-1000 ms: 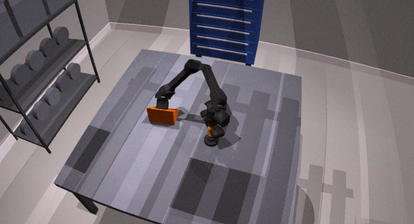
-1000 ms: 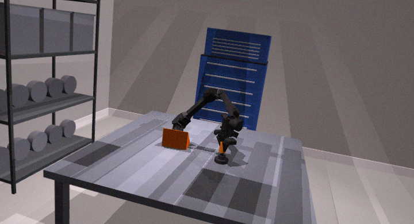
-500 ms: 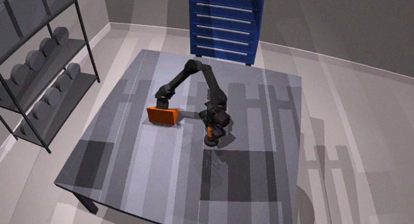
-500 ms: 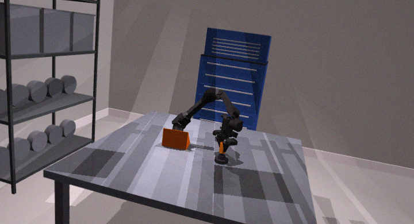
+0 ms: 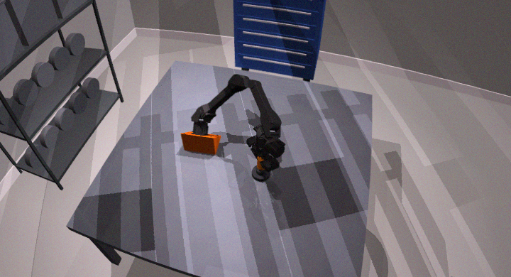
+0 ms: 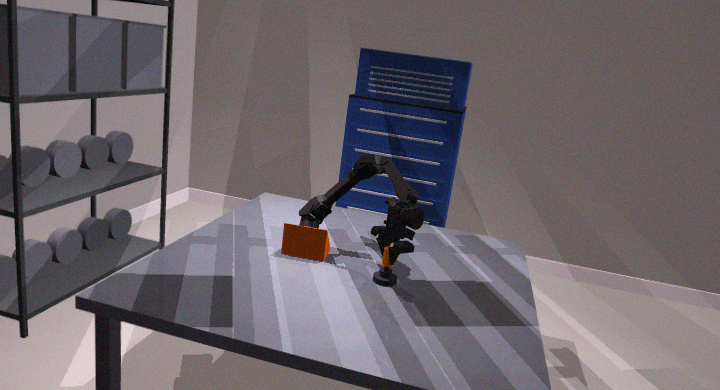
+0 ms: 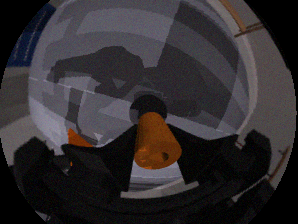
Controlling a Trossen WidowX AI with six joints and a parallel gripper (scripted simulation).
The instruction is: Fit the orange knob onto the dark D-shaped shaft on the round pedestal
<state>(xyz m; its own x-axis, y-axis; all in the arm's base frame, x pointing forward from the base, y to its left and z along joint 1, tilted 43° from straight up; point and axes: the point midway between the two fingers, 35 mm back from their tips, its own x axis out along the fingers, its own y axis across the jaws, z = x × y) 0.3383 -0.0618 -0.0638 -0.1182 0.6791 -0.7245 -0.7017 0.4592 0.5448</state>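
Now: gripper tip 20 mm below the orange knob. Also, from my gripper tip: dark round pedestal 40 mm below.
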